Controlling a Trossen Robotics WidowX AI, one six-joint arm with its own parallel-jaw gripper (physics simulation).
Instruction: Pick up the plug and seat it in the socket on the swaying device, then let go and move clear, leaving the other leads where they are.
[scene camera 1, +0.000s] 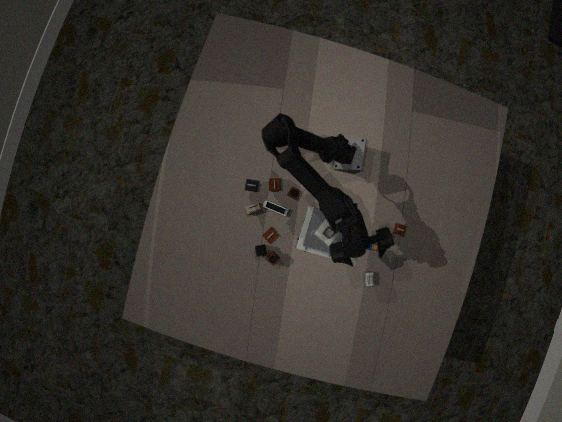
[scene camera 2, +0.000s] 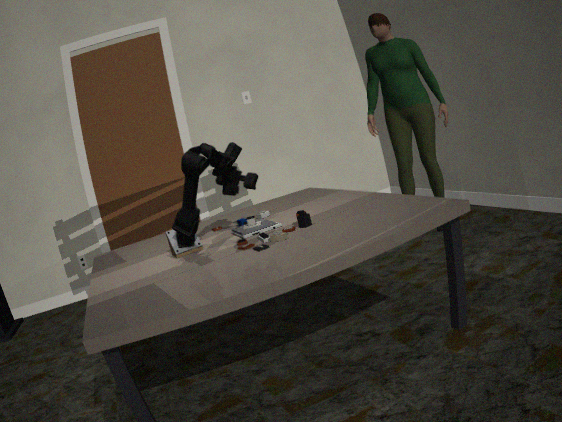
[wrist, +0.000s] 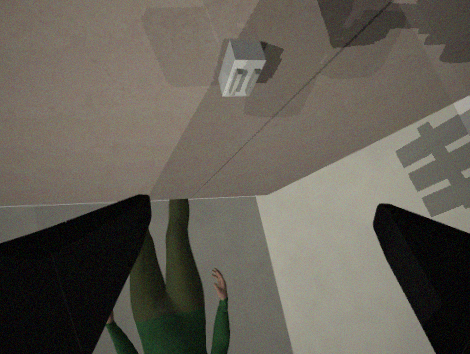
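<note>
The device is a pale grey plate (scene camera 1: 308, 242) (scene camera 2: 245, 232) with a raised white square socket housing (scene camera 1: 327, 232), partly under the arm in scene camera 1. A small blue and yellow piece (scene camera 1: 372, 247) shows beside the device; its blue part (scene camera 2: 242, 221) shows in scene camera 2. A white block with two slots (scene camera 1: 369, 279) (scene camera 2: 264, 214) (wrist: 243, 75) stands on the table beyond the fingers. Which piece is the plug, I cannot tell. My gripper (scene camera 1: 368, 258) (scene camera 2: 242, 186) (wrist: 263, 210) is wide open and empty, high above the table.
Several small blocks lie left of the device, including an orange one (scene camera 1: 271, 235), a black one (scene camera 1: 251, 185) and a long white frame-like piece (scene camera 1: 285, 212). Another orange block (scene camera 1: 399, 229) lies right of the gripper. A person (scene camera 2: 406, 75) (wrist: 172, 320) stands beyond the table.
</note>
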